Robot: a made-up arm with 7 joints.
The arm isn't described. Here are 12 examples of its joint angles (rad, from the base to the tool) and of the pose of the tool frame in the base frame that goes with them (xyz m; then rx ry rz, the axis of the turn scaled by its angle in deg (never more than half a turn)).
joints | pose
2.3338 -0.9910 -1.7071 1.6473 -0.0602 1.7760 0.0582 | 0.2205 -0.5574 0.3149 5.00 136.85 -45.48
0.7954 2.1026 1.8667 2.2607 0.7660 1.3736 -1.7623 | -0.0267 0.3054 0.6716 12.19 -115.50 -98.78
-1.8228 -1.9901 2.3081 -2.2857 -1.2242 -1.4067 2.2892 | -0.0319 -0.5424 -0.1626 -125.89 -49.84 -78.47
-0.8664 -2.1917 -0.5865 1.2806 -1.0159 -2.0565 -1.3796 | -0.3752 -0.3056 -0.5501 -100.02 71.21 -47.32
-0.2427 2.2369 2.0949 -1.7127 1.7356 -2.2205 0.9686 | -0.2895 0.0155 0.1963 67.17 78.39 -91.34
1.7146 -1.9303 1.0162 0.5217 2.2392 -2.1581 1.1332 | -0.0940 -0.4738 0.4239 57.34 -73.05 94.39
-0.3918 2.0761 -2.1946 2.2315 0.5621 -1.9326 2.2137 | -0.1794 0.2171 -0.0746 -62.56 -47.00 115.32
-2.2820 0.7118 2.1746 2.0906 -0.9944 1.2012 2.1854 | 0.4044 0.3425 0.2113 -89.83 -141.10 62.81
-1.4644 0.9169 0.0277 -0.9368 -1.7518 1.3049 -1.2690 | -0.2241 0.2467 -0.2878 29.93 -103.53 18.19
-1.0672 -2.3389 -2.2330 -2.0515 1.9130 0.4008 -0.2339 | -0.1102 -0.2868 -0.0099 -74.82 -8.62 -160.83
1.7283 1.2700 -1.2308 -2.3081 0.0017 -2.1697 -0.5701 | 0.0019 0.4628 0.3897 -80.76 -16.98 -33.90
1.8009 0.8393 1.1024 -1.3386 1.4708 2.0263 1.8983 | -0.0555 0.1099 0.4028 -86.74 -33.65 2.89
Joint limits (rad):
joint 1: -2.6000..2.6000
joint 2: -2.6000..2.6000
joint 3: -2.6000..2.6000
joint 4: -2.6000..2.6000
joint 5: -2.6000..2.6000
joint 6: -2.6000..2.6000
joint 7: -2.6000..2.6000
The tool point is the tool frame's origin. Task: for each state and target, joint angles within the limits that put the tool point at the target. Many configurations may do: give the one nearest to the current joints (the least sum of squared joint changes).
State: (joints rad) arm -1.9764 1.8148 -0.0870 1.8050 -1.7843 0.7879 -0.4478
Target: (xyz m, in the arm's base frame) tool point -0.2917 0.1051 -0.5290
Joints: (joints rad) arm -1.7692 1.9751 -0.1150 1.7930 -1.6588 0.7700 -0.5727
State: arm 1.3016 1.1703 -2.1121 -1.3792 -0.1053 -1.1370 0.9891
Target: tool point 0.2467 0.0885 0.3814
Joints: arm 2.1424 1.6871 -1.9242 -1.4456 -0.0356 -1.1833 0.7784
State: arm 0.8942 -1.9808 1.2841 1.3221 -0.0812 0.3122 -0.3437
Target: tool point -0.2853 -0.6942 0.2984
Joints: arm 1.0536 -2.3997 1.4195 1.6153 -0.1605 0.3188 -0.3444
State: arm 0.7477 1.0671 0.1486 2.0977 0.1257 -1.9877 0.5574
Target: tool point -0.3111 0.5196 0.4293
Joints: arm 0.9514 1.2124 0.5989 2.5238 -0.3833 -1.9369 0.0295
